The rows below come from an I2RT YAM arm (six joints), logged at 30 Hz.
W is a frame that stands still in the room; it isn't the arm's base.
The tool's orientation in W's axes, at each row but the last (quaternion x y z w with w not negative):
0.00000, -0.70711, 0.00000, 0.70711
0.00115, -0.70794, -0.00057, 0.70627
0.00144, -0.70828, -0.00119, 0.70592
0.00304, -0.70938, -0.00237, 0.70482
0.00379, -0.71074, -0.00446, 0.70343
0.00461, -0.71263, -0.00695, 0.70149
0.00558, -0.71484, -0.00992, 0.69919
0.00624, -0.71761, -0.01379, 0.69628
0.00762, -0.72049, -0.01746, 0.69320
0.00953, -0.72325, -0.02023, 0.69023
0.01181, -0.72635, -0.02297, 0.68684
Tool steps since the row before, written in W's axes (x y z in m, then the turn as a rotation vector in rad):
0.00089, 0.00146, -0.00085, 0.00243, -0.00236, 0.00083
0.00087, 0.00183, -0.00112, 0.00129, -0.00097, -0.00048
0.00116, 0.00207, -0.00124, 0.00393, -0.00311, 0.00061
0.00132, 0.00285, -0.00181, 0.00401, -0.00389, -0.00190
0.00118, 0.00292, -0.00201, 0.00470, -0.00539, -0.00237
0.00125, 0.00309, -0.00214, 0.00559, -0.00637, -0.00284
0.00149, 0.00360, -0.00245, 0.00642, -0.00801, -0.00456
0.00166, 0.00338, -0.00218, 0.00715, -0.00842, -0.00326
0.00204, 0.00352, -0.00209, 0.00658, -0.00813, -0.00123
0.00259, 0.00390, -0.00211, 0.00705, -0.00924, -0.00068
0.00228, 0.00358, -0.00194, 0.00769, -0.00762, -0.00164
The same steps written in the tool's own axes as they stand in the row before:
-0.00085, 0.00146, -0.00089, 0.00083, -0.00236, -0.00243
-0.00113, 0.00183, -0.00087, -0.00048, -0.00097, -0.00129
-0.00125, 0.00206, -0.00116, 0.00061, -0.00311, -0.00393
-0.00184, 0.00283, -0.00131, -0.00190, -0.00391, -0.00399
-0.00206, 0.00290, -0.00116, -0.00236, -0.00541, -0.00468
-0.00221, 0.00306, -0.00121, -0.00282, -0.00640, -0.00557
-0.00256, 0.00355, -0.00141, -0.00453, -0.00807, -0.00637
-0.00232, 0.00333, -0.00156, -0.00324, -0.00844, -0.00714
-0.00229, 0.00347, -0.00191, -0.00120, -0.00808, -0.00665
-0.00239, 0.00384, -0.00243, -0.00062, -0.00916, -0.00716
-0.00224, 0.00351, -0.00211, -0.00170, -0.00758, -0.00772

